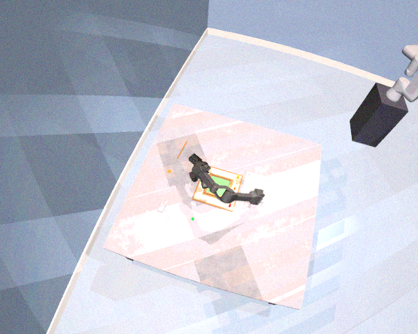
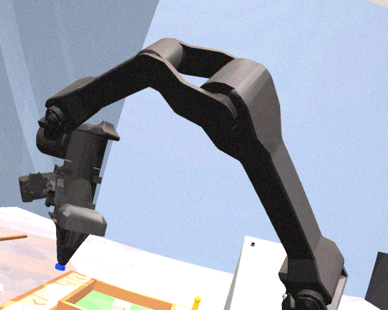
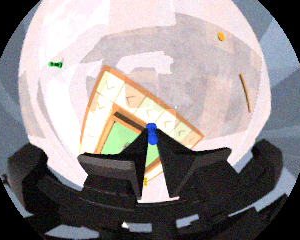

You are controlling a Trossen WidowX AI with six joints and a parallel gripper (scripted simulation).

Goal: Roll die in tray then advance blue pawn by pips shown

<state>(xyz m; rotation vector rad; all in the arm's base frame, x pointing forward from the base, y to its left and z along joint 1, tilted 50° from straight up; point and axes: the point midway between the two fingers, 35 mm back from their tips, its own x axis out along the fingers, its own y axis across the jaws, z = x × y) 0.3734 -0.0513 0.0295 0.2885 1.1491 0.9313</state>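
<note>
The white die lies 110 mm behind my gripper tip, 40 mm below it and 10 mm to the left of it. The rest, counted from my gripper tip: orange pawn (220 mm behind, 40 mm below, 20 mm to the right); blue pawn (10 mm above); green tray (110 mm behind, 60 mm below, 10 mm to the right).
</note>
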